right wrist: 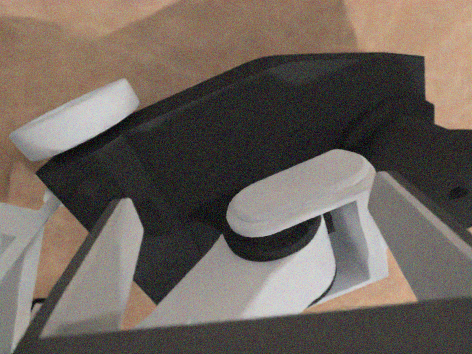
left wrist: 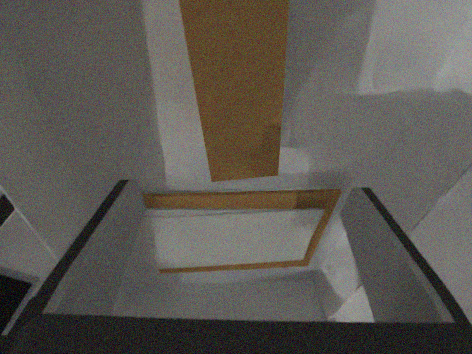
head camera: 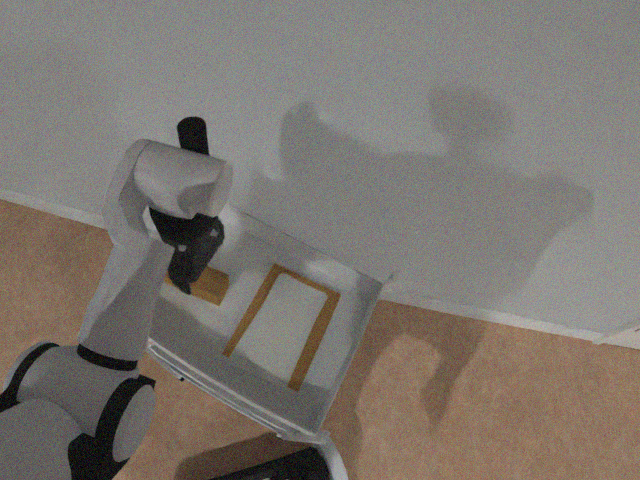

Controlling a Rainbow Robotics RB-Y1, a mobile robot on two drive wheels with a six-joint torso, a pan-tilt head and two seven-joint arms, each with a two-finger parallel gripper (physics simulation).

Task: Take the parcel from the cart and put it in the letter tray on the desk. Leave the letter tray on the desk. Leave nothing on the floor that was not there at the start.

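Frame: origin at the robot's base, x ahead, y left, z up, level; millimetres.
Seen in the pictures: left gripper, fingertip midpoint: (left wrist: 244, 197) (head camera: 202, 266); right gripper, fingertip midpoint: (right wrist: 253, 202).
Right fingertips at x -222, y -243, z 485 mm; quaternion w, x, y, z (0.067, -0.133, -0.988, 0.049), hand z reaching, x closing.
Observation:
Pixels of each thing's top centre, then the offset from my right fingertips to it. "spot": a spot on its surface instead.
- long brown box, top centre: (left wrist: 240, 96) (head camera: 193, 273) dx +725, dy +230, dz +230 mm
- light grey cart, surface spot: (left wrist: 100, 100) spot: dx +630, dy +287, dz +178 mm
The parcel, a long brown box (head camera: 209, 286) (left wrist: 240, 90), lies in the light grey cart (head camera: 206, 338) (left wrist: 100, 100). Its far end runs out of the left wrist view at the top. My left gripper (head camera: 181, 287) (left wrist: 244, 197) is open and empty, with its fingertips over the parcel and partly hiding it in the head view. In the left wrist view the parcel's near end shows midway between the fingertips; how high they stand above it is hard to tell. My right gripper (right wrist: 253, 202) is open and empty, away from the cart. The desk and the letter tray do not show in these views.
A brown three-sided outline (head camera: 320, 335) (left wrist: 220, 201) around a pale panel lies in the cart beside the parcel. A grey wall (head camera: 361, 62) stands behind the cart. The robot's black base (right wrist: 225, 125) and a white wheel (right wrist: 80, 120) show below the right gripper.

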